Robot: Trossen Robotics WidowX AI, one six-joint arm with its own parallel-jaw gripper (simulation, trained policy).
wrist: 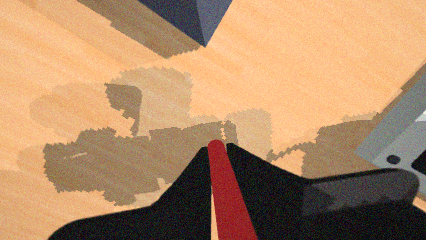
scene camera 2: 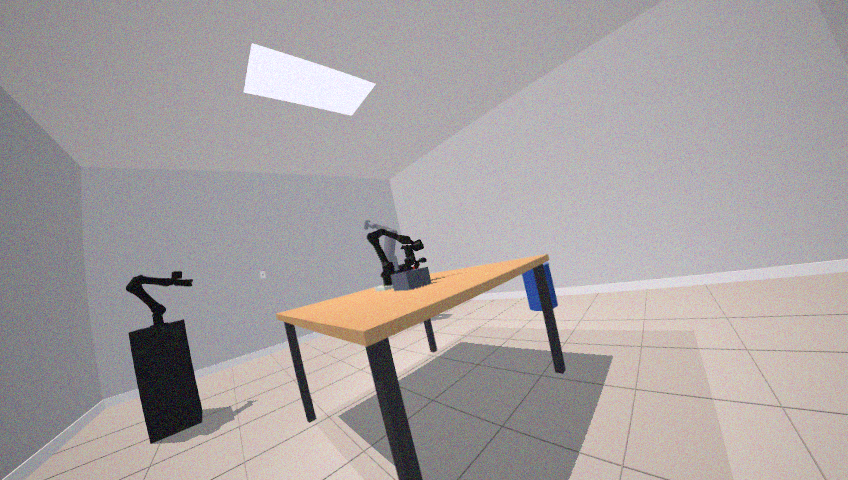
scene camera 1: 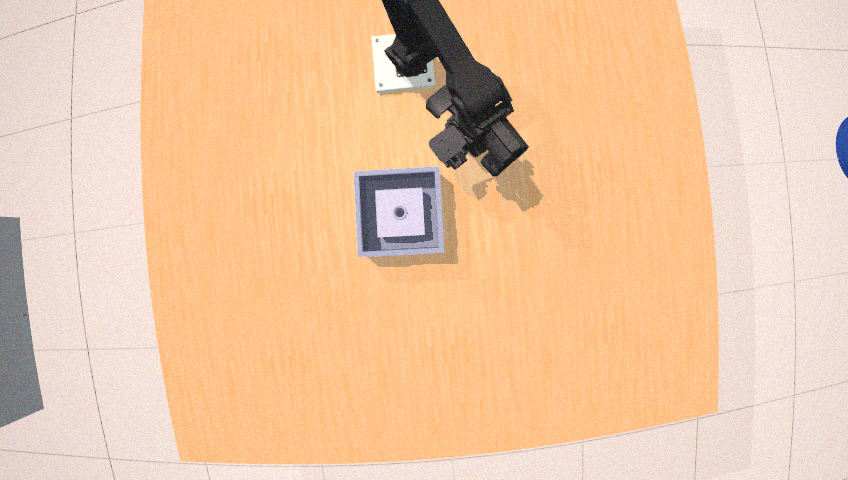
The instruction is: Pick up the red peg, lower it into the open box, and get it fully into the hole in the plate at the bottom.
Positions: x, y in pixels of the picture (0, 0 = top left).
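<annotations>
Scene camera 1 shows a pale plate (388, 202); in the wrist view the plate is out of frame, and scene camera 2 does not show the plate, which is hidden by a grey-blue box.
</annotations>
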